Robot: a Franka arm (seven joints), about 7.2 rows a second.
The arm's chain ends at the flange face. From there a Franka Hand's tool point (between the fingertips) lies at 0.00 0.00 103.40 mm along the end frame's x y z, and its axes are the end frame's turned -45 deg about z.
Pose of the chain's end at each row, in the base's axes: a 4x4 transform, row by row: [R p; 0 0 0 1], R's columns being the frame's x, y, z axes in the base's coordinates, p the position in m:
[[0.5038, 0.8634, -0.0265, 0.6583], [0.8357, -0.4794, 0.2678, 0.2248], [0.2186, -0.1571, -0.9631, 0.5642], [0, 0, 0, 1]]
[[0.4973, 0.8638, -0.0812, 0.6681], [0.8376, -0.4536, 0.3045, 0.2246], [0.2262, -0.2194, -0.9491, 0.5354], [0, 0, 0, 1]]
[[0.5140, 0.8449, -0.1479, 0.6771], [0.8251, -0.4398, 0.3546, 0.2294], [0.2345, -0.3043, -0.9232, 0.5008], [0, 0, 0, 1]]
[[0.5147, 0.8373, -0.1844, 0.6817], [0.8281, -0.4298, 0.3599, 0.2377], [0.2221, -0.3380, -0.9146, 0.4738], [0, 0, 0, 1]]
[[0.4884, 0.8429, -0.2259, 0.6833], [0.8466, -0.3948, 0.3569, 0.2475], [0.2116, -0.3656, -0.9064, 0.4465], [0, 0, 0, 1]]
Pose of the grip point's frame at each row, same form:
[[-0.2543, 0.9668, -0.0265, 0.6556], [0.9299, 0.2519, 0.2678, 0.2525], [0.2657, 0.0435, -0.9631, 0.4646], [0, 0, 0, 1]]
[[-0.2592, 0.9624, -0.0812, 0.6597], [0.9130, 0.2715, 0.3045, 0.2561], [0.3151, 0.0048, -0.9491, 0.4373], [0, 0, 0, 1]]
[[-0.2340, 0.9609, -0.1479, 0.6618], [0.8944, 0.2724, 0.3546, 0.2661], [0.3810, -0.0494, -0.9232, 0.4053], [0, 0, 0, 1]]
[[-0.2281, 0.9560, -0.1844, 0.6626], [0.8895, 0.2816, 0.3599, 0.2749], [0.3961, -0.0820, -0.9146, 0.3792], [0, 0, 0, 1]]
[[-0.2507, 0.9414, -0.2259, 0.6599], [0.8778, 0.3195, 0.3569, 0.2844], [0.4081, -0.1089, -0.9064, 0.3528], [0, 0, 0, 1]]

